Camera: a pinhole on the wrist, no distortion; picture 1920 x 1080 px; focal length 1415.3 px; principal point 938.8 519.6 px. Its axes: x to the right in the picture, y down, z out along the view. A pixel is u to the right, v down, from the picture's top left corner.
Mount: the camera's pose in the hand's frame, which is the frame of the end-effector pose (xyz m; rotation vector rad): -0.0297 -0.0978 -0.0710 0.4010 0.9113 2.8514
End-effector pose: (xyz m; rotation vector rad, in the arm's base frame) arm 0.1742 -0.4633 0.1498 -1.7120 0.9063 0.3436
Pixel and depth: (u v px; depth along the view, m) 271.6 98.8 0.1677
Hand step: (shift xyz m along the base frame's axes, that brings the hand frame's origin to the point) 0.0524 -0.0264 -0.0795
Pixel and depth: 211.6 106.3 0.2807
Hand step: 0.0737 -0.0201 -0.2120
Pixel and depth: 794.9 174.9 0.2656
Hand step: 0.0007 0.0473 -0.1458
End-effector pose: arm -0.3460 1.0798 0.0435 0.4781 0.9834 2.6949
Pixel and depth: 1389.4 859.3 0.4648
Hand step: 0.1763 0.1402 0.3352
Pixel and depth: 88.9 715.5 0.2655
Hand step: -0.1334 0.1453 0.1258
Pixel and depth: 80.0 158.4 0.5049
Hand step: -0.3334 0.0717 0.3726
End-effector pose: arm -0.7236 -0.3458 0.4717 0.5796 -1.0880 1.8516
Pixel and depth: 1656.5 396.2 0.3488
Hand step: -0.0928 -0.2705 -0.0287
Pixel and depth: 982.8 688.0 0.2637
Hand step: -0.0451 -0.1226 0.0953
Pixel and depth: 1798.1 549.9 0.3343
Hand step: -0.0493 -0.2908 -0.0280
